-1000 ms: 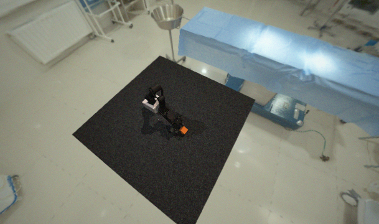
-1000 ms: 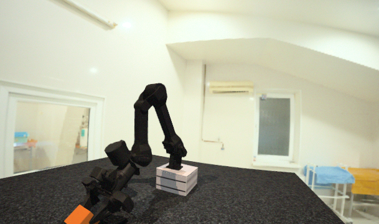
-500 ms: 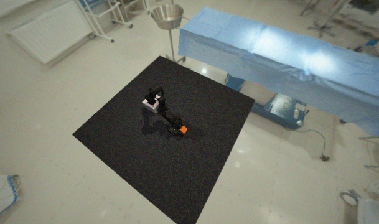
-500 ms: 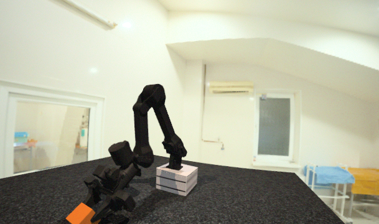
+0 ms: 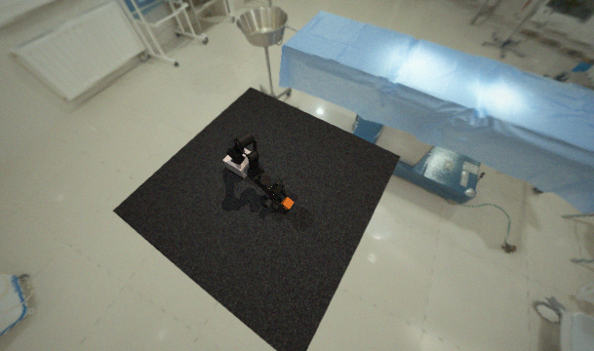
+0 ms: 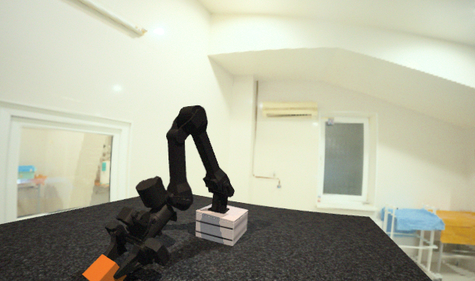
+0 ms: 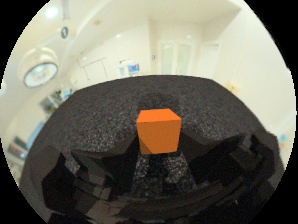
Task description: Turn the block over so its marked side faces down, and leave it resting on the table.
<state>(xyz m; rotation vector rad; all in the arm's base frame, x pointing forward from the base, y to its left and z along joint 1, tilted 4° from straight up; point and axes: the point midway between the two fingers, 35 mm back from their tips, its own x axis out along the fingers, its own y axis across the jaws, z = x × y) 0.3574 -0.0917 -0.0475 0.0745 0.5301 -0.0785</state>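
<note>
My gripper tip is 2 cm above the orange block.
</note>
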